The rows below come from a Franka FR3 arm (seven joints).
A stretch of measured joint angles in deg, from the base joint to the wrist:
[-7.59 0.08 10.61 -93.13 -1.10 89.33 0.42]
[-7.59 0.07 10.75 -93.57 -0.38 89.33 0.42]
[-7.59 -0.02 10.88 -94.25 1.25 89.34 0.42]
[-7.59 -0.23 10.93 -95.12 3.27 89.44 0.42]
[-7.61 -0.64 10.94 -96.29 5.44 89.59 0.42]
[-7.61 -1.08 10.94 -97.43 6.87 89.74 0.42]
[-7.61 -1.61 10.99 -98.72 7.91 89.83 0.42]
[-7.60 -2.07 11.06 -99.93 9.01 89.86 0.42]
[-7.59 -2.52 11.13 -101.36 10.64 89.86 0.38]
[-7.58 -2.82 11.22 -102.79 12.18 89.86 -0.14]
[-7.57 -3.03 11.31 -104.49 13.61 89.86 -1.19]
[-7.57 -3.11 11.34 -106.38 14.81 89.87 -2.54]
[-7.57 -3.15 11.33 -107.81 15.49 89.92 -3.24]
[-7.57 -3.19 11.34 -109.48 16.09 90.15 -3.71]
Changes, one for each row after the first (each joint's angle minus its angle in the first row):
[0.00 -0.01 0.14 -0.44 0.72 0.00 0.00]
[0.00 -0.10 0.27 -1.12 2.35 0.01 0.00]
[0.00 -0.31 0.32 -1.99 4.37 0.11 0.00]
[-0.02 -0.72 0.33 -3.16 6.54 0.26 0.00]
[-0.02 -1.16 0.33 -4.30 7.97 0.41 0.00]
[-0.02 -1.69 0.38 -5.59 9.01 0.50 0.00]
[-0.01 -2.15 0.45 -6.80 10.11 0.53 0.00]
[0.00 -2.60 0.52 -8.23 11.74 0.53 -0.04]
[0.01 -2.90 0.61 -9.66 13.28 0.53 -0.56]
[0.02 -3.11 0.70 -11.36 14.71 0.53 -1.61]
[0.02 -3.19 0.73 -13.25 15.91 0.54 -2.96]
[0.02 -3.23 0.72 -14.68 16.59 0.59 -3.66]
[0.02 -3.27 0.73 -16.35 17.19 0.82 -4.13]

